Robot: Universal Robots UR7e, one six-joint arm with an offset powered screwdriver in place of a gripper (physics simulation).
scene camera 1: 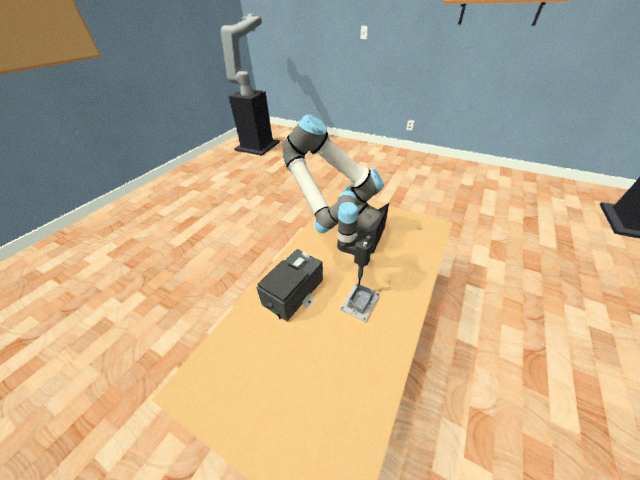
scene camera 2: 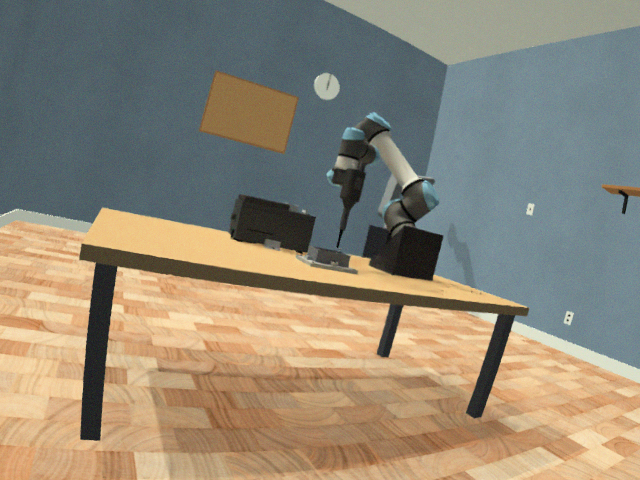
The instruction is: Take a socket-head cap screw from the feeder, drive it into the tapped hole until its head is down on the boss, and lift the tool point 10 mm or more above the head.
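My screwdriver [scene camera 1: 359, 280] [scene camera 2: 339, 241] points down, its bit nearly upright. In scene camera 1 the tip is at the back edge of the grey metal part [scene camera 1: 361, 301] [scene camera 2: 327, 256]. In scene camera 2 the tip is close above or behind the part's raised wall; whether it touches cannot be told. The part is an open housing on a flat plate. The black feeder box [scene camera 1: 285, 283] [scene camera 2: 271, 223] stands beside it, with a small grey bracket [scene camera 1: 308, 300] [scene camera 2: 272, 244] at its side. No screw can be made out at the bit; the tapped hole and boss are too small to tell.
The wooden table [scene camera 1: 289, 387] [scene camera 2: 155, 232] carries all of these. The arm's black base block [scene camera 1: 381, 229] [scene camera 2: 413, 253] stands behind the housing. A grey arm on a black pedestal [scene camera 1: 251, 121] stands on the floor at the back left in scene camera 1.
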